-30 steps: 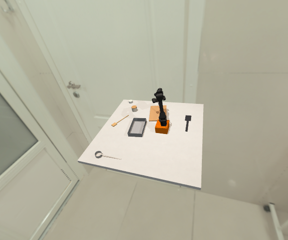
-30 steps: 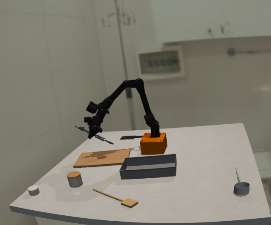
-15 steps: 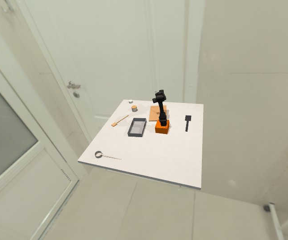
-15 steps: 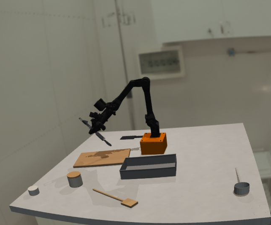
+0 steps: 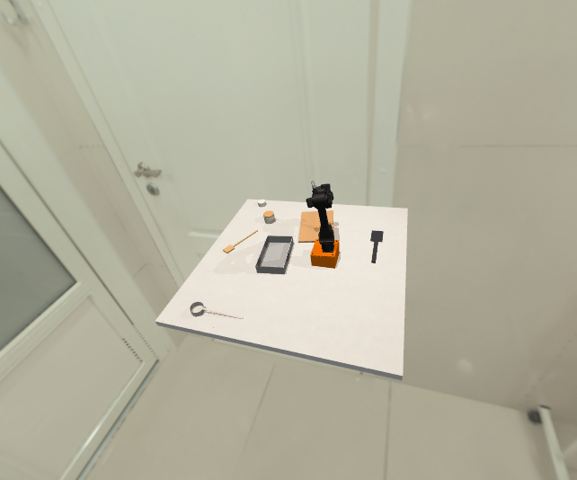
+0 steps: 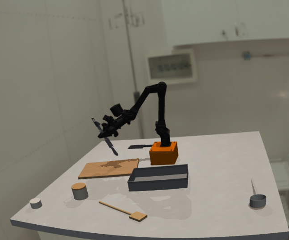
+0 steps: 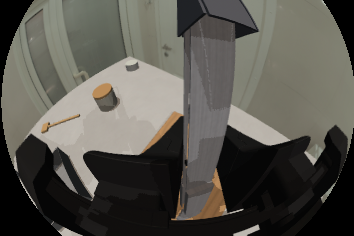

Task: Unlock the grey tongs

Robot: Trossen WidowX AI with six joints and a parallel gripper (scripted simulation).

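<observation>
Now: gripper tip 21 cm above the wooden board and 3 cm to the right of it. Round my gripper tip: grey roasting tin (39 cm to the left, 19 cm below, 19 cm ahead); then black spatula (43 cm behind, 22 cm below, 17 cm to the left); then lidded canister (37 cm ahead, 18 cm below).
</observation>
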